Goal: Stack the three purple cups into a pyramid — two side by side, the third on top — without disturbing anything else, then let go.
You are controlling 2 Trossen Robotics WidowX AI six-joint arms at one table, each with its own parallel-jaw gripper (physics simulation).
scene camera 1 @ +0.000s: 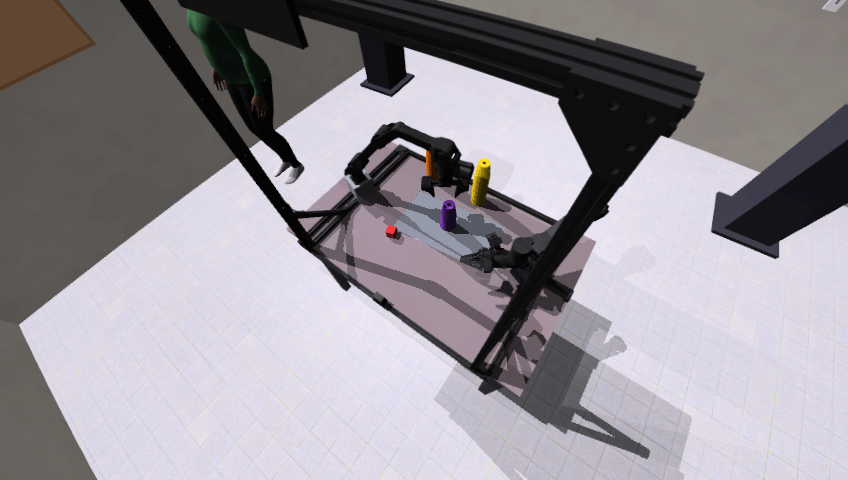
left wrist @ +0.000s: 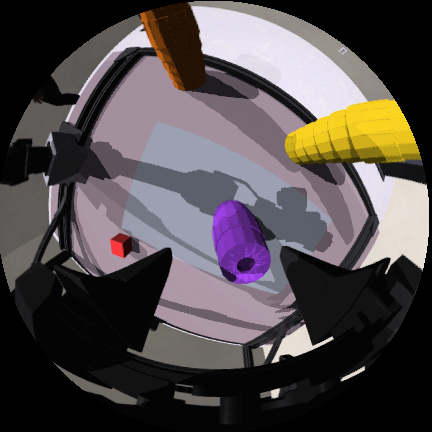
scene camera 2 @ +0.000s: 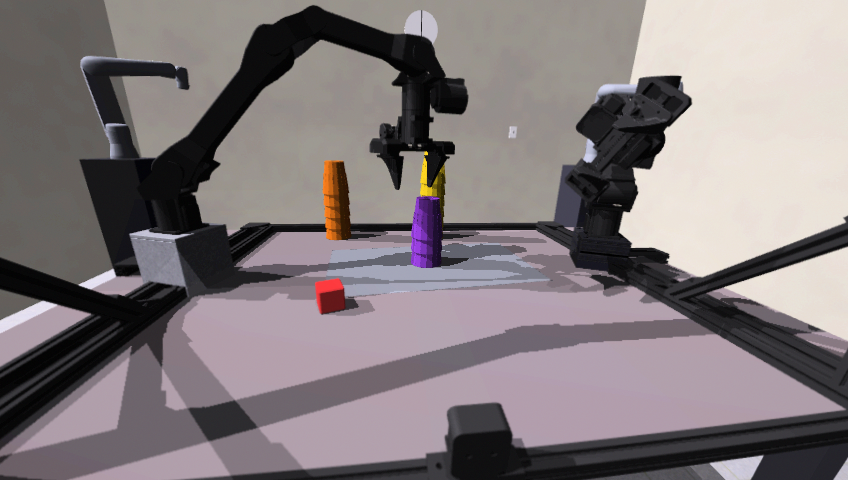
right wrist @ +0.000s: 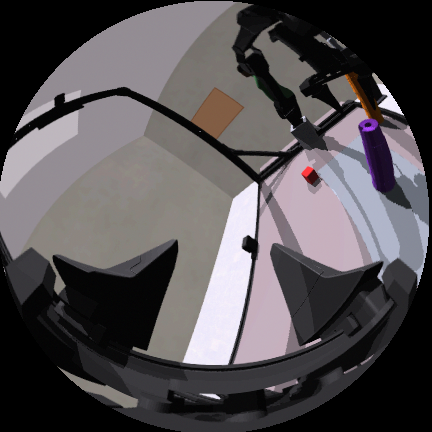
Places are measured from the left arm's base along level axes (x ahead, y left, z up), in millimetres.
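Where they show: left gripper, fingertip midpoint: (scene camera 1: 444,196) (left wrist: 227,253) (scene camera 2: 413,188) (right wrist: 357,110); right gripper, fingertip midpoint: (scene camera 1: 460,258) (scene camera 2: 595,151) (right wrist: 225,247); left arm's base, origin of the base link: (scene camera 1: 358,178) (left wrist: 46,158) (scene camera 2: 180,228) (right wrist: 297,122); right arm's base, origin of the base link: (scene camera 1: 531,267) (scene camera 2: 600,234).
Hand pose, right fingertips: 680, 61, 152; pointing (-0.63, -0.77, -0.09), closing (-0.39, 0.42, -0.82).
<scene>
Each offset is from my right fingertips to the top centre of the thing, as dx, dy, dz. Level surfaces: height alone.
The purple cups {-266, +167, -107} (scene camera 1: 448,215) (scene camera 2: 426,233) (left wrist: 237,235) (right wrist: 378,160) stand nested in one upright stack on the grey-blue mat {dz -258} (scene camera 1: 416,228) (scene camera 2: 368,273) (left wrist: 160,150); how many there are is hard to count. My left gripper (scene camera 1: 445,191) (scene camera 2: 414,186) (left wrist: 227,253) is open and empty, pointing down. It hangs above the height of the purple stack, and in scene camera 2 slightly left of its top. My right gripper (scene camera 1: 479,249) (right wrist: 225,247) is open and empty, drawn back near its own base, apart from the stack. Its fingers are hard to make out in scene camera 2.
A taller yellow cup stack {-299, +370, -43} (scene camera 1: 480,183) (scene camera 2: 431,192) (left wrist: 350,132) and an orange cup stack {-556, +284, -75} (scene camera 1: 430,165) (scene camera 2: 336,201) (left wrist: 182,55) (right wrist: 367,100) stand near the table's back edge. A red cube {-379, -74, -218} (scene camera 1: 390,231) (scene camera 2: 330,296) (left wrist: 121,245) (right wrist: 310,175) lies beside the mat. Black frame rails edge the table.
</scene>
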